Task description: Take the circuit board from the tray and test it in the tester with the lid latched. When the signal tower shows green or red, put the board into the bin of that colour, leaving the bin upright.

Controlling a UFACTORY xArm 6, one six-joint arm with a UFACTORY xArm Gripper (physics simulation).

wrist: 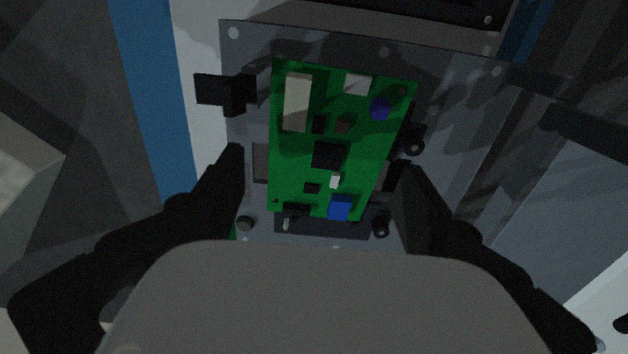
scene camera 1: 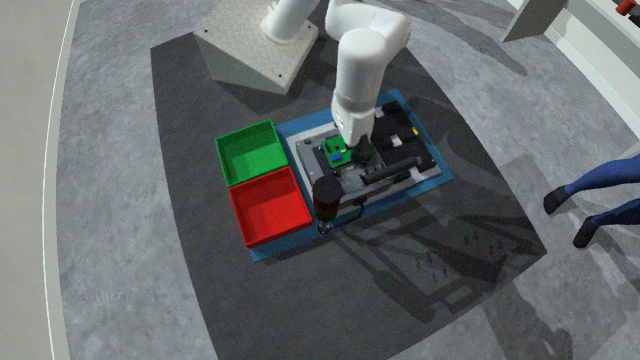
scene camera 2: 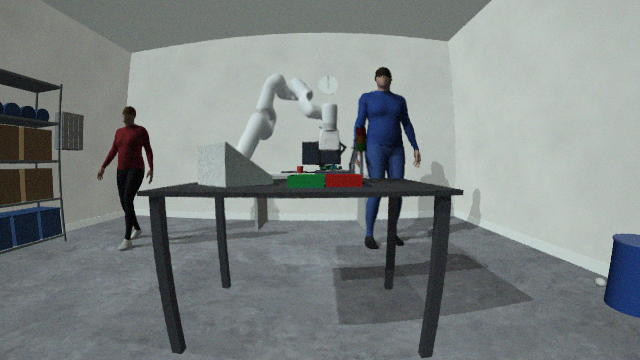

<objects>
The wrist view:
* gripper: 322,176
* green circuit board: 331,129
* tester lid: 552,214
</objects>
